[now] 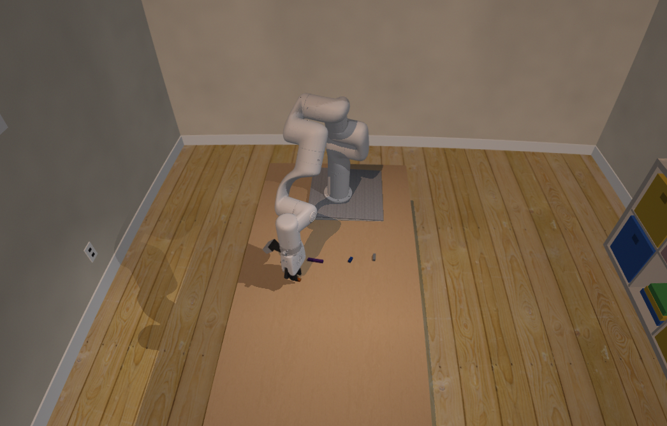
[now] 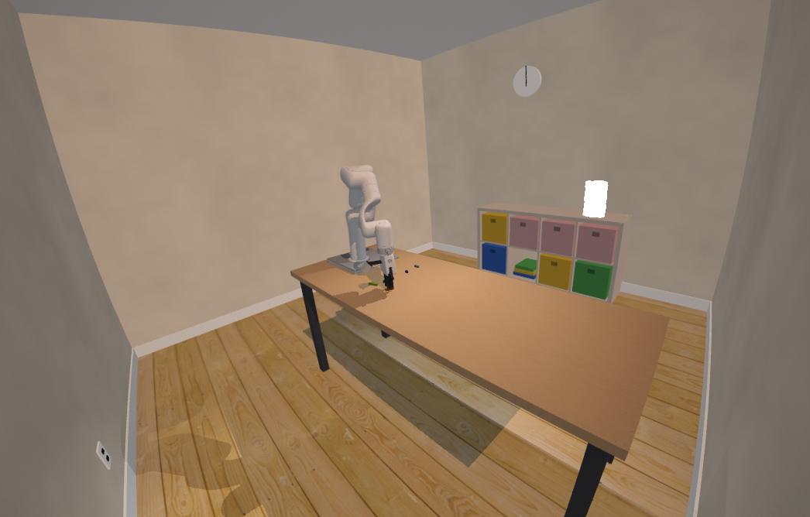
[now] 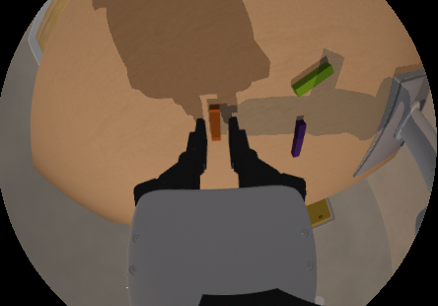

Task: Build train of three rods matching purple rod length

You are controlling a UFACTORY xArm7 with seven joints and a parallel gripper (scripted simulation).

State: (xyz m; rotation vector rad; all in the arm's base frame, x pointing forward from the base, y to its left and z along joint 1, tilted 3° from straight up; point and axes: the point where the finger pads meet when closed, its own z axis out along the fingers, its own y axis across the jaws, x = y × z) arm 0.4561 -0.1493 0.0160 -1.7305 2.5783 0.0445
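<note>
The orange rod is 3 cm below my hand. Round my hand: grey rod: 10 cm behind, 30 cm to the left, 3 cm below; lime rod: 11 cm behind, 1 cm to the right, 3 cm below; purple rod: 9 cm behind, 7 cm to the left, 3 cm below.
</note>
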